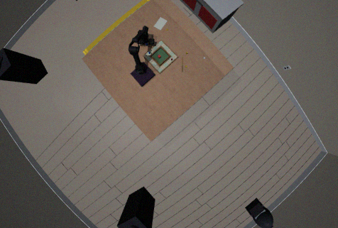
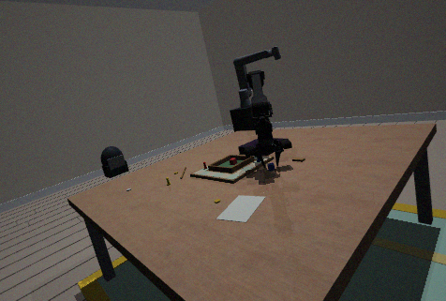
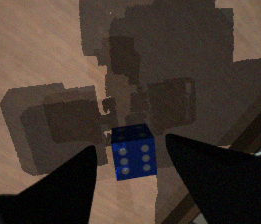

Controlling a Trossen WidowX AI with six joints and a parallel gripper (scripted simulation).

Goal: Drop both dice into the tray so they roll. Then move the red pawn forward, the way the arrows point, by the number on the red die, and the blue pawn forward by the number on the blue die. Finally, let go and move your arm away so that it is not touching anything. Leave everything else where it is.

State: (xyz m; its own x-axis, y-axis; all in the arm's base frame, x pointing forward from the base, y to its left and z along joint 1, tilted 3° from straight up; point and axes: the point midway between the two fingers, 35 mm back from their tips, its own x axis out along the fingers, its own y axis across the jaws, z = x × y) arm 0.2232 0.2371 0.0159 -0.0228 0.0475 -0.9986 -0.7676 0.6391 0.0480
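My gripper tip is 32 cm to the left of the red pawn, 13 cm short of it and 2 cm below it. The rest, counted from my gripper tip: white sheet: 28 cm ahead, 13 cm to the left, 1 cm below; then blue pawn: 11 cm to the right, 3 cm behind, 2 cm above.
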